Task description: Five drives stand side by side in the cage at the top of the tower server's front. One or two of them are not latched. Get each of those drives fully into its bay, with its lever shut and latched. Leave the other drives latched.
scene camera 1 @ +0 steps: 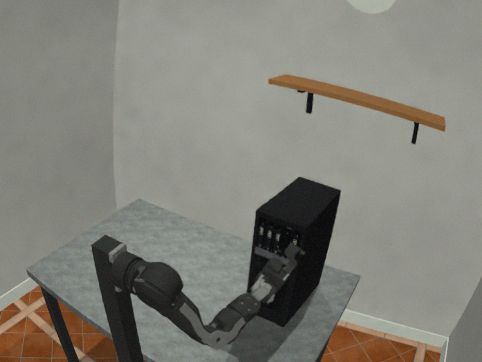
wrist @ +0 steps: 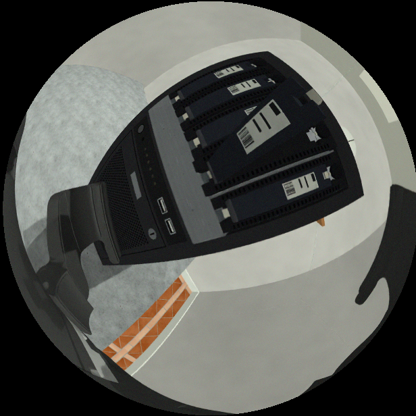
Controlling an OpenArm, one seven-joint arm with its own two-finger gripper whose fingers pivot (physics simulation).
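The black tower server (scene camera 1: 312,210) (wrist: 175,252) stands upright with its drive cage at the top of its front. In the wrist view, the fourth drive's lever (wrist: 262,126) is swung out at a slant, counted from the top, and partly covers the third drive (wrist: 212,136). How deep the fourth drive sits is unclear. The first drive (wrist: 228,71), second drive (wrist: 244,87) and fifth drive (wrist: 300,186) have levers lying flat along their fronts. My gripper (scene camera 1: 287,260) (wrist: 223,244) is open in front of the tower, fingers wide apart, holding nothing; one finger is before the lower front panel.
The tower stands on a grey table (scene camera 1: 150,230) (wrist: 65,125). A grey strip (wrist: 182,175) crosses its front below the cage, with USB ports under it. A wooden shelf (scene camera 1: 360,100) is on the wall behind. The arm's post (scene camera 1: 115,300) rises at the table's near side.
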